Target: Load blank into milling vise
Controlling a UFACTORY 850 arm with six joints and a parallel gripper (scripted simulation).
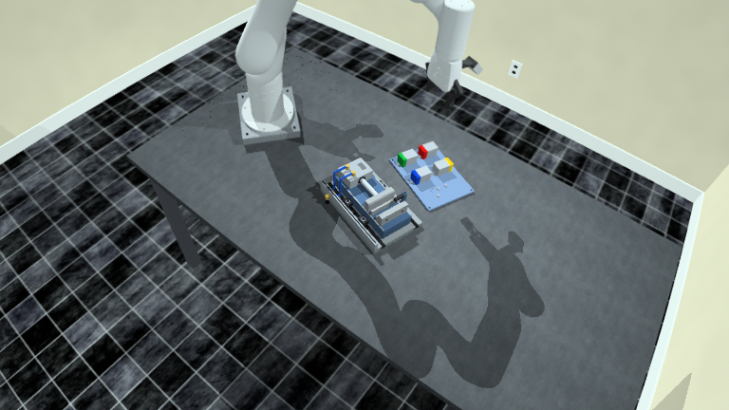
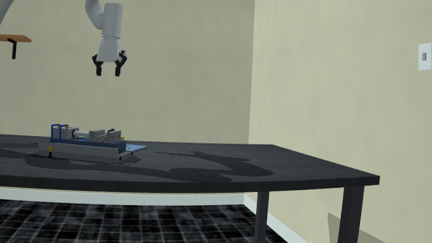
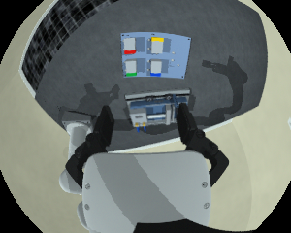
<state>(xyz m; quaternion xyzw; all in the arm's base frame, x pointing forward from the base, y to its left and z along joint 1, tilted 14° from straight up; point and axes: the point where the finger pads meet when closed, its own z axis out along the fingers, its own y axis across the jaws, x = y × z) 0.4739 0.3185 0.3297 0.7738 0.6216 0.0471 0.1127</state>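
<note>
Now: the red-ended blank 29 cm below my hand, 6 cm to the left of it and 4 cm behind it. From my hand the other things lie so: yellow-ended blank (29 cm below, 5 cm ahead, 3 cm to the left); blue-ended blank (29 cm below, 6 cm to the right, 3 cm ahead); green-ended blank (29 cm below, 6 cm behind, 3 cm to the right).
</note>
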